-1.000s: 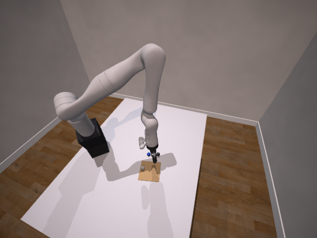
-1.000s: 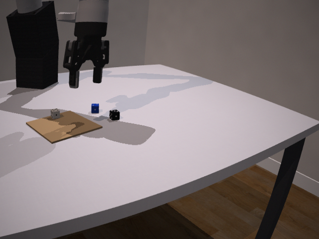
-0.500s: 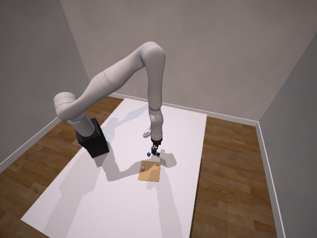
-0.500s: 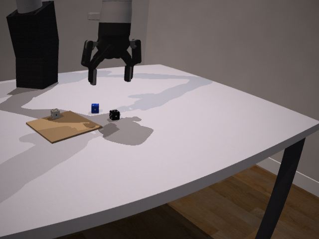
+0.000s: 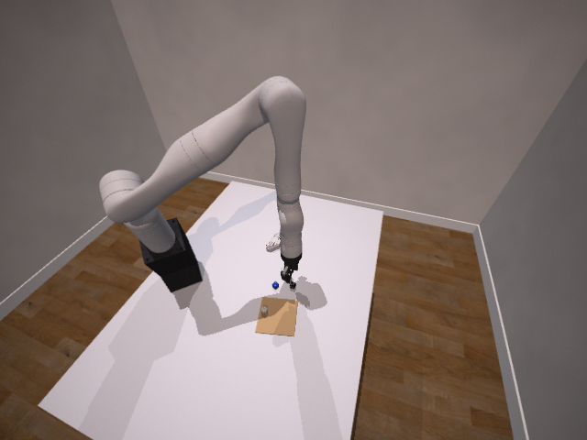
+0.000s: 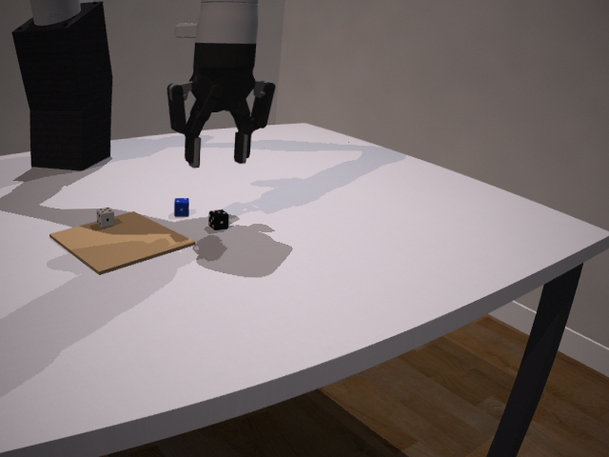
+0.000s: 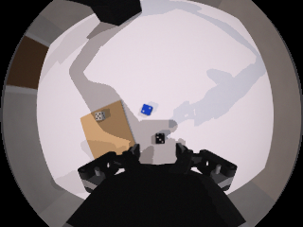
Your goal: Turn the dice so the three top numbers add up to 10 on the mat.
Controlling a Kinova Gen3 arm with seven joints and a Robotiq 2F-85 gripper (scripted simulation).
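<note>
My gripper is now 90 mm above the black die. The rest, counted from my hand: blue die 70 mm behind, 20 mm to the right, 90 mm below; white die 60 mm behind, 130 mm to the right, 80 mm below; tan mat 10 mm behind, 130 mm to the right, 100 mm below.
</note>
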